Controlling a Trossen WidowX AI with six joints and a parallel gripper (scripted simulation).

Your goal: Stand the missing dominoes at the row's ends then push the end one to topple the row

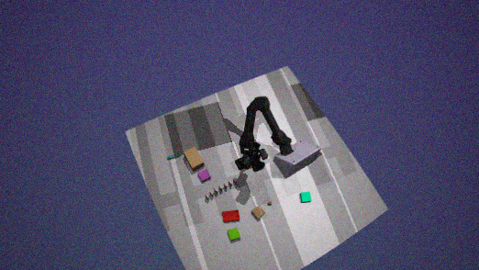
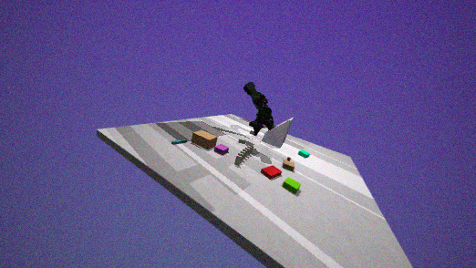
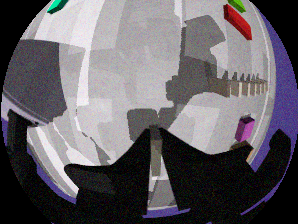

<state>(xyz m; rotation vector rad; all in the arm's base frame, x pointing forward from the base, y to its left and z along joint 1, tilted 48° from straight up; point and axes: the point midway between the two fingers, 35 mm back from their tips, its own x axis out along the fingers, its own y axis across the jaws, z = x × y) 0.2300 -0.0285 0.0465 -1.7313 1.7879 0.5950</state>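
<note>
My gripper tip is now 270 mm short of the brown box, 220 mm to the left of it and 50 mm above it. The rest, counted from my gripper tip: tiny cube (250 mm to the left, 70 mm below, 10 mm ahead); purple block (260 mm ahead, 100 mm to the right, 70 mm below); tan block (260 mm to the left, 100 mm ahead, 70 mm below).
</note>
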